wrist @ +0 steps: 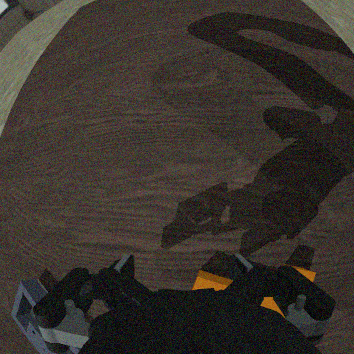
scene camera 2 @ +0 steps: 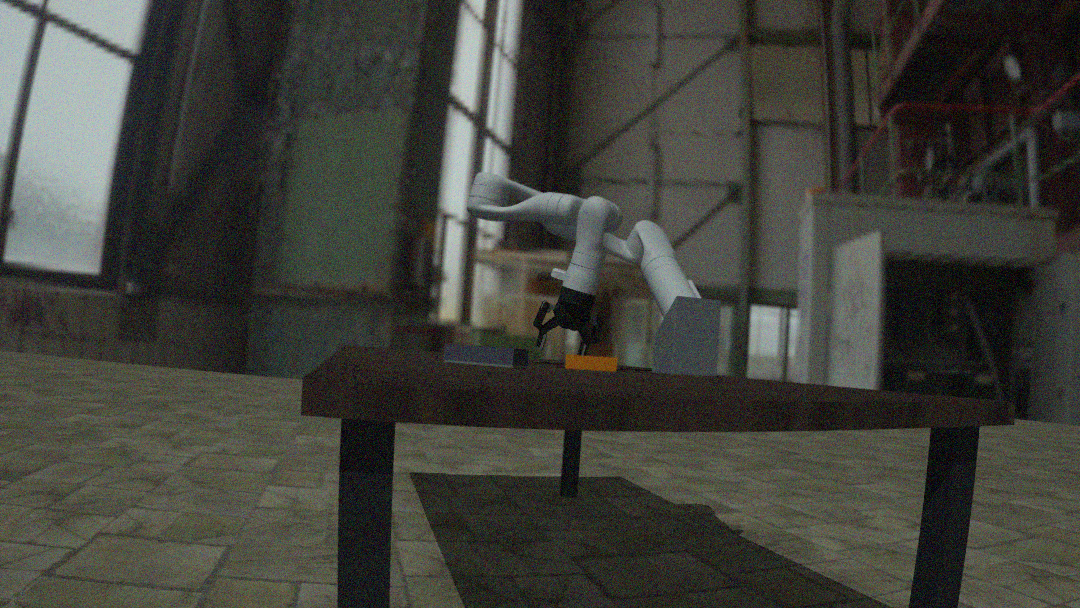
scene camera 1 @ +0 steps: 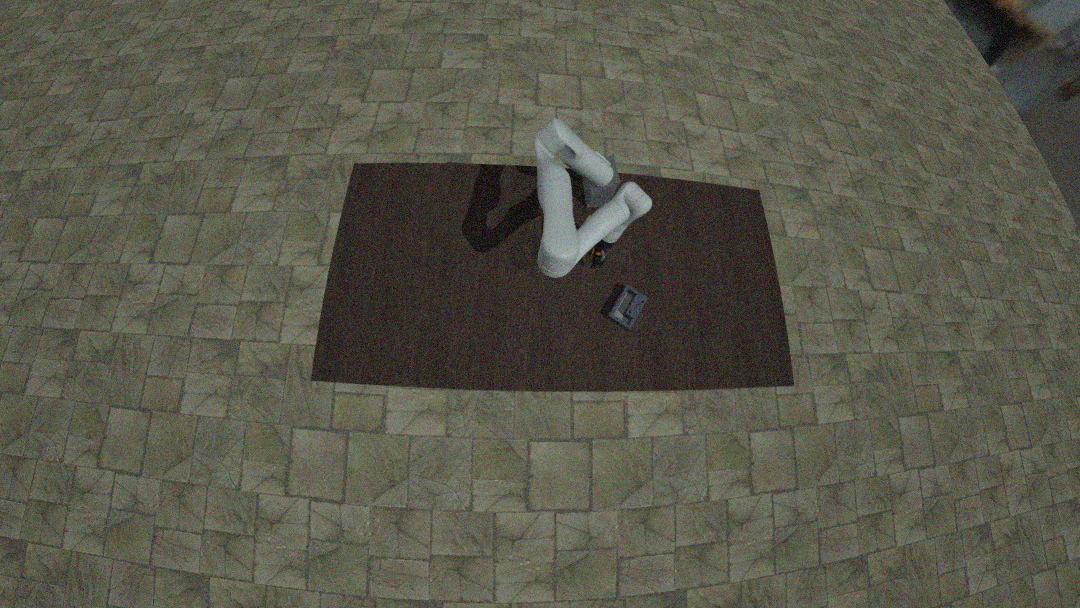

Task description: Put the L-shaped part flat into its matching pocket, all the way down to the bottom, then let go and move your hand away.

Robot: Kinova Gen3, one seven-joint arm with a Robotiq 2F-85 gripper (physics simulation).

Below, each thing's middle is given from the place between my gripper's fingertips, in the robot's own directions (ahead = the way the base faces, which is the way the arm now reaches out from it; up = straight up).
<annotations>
Right now the orange L-shaped part [scene camera 2: 596,363] is 7 cm behind my hand, 4 cm to the left of it and 1 cm below it.
</annotations>
